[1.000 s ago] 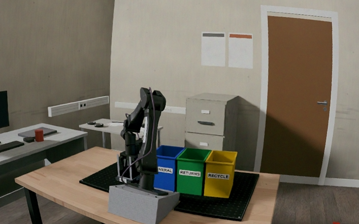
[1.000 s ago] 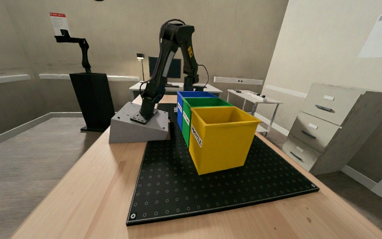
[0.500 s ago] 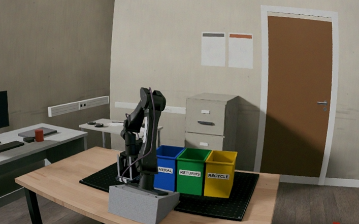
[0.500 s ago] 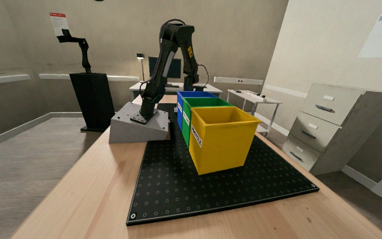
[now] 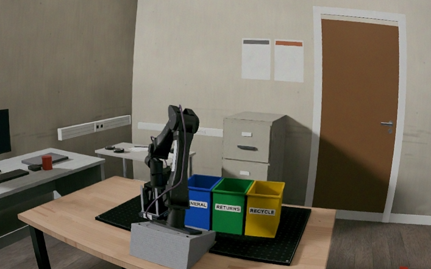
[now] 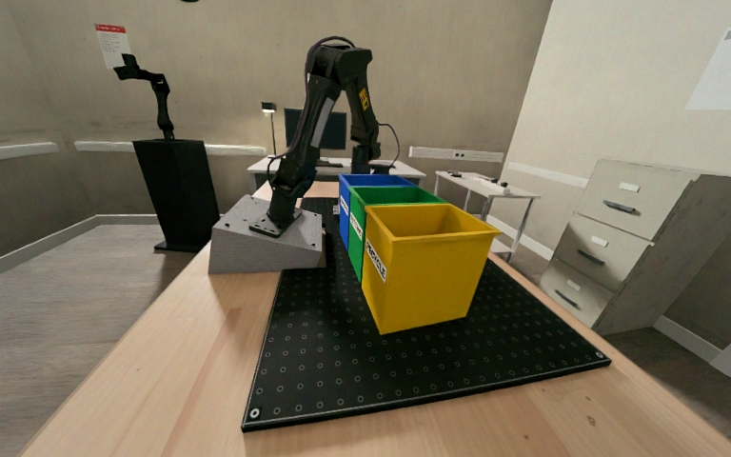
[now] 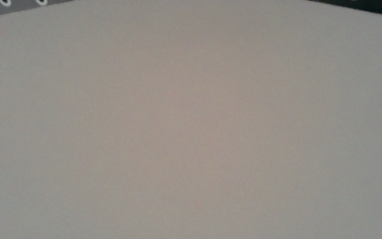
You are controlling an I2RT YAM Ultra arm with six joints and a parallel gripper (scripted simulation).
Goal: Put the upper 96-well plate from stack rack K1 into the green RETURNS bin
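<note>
Now: hand 10 cm short of the green returns bin, 32 cm to the left of it and 4 cm below it. The rest, counted from my hand: yellow recycle bin (15 cm ahead, 45 cm to the right, 4 cm above); blue bin (6 cm ahead, 20 cm to the right, 4 cm above); black 96-well plate (right at my hand).
</note>
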